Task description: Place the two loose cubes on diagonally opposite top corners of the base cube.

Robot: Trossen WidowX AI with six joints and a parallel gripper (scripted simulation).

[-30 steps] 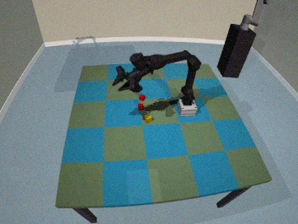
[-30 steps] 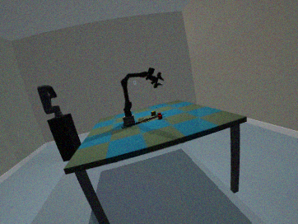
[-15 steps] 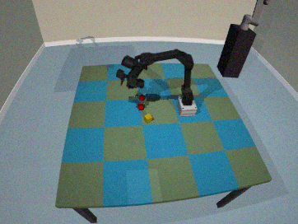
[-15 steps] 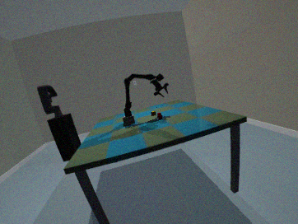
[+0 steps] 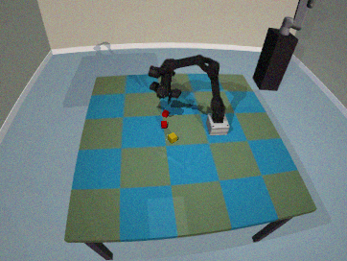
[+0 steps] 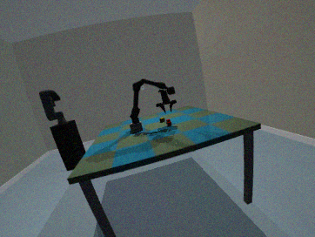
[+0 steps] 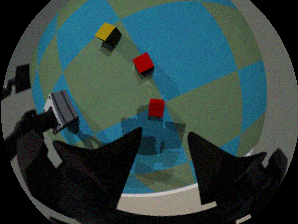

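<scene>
My gripper tip is 11 cm above the red cube and 1 cm past it. The rest, counted from my gripper tip: yellow cube: 21 cm to the left, 11 cm below, 4 cm behind.
</scene>
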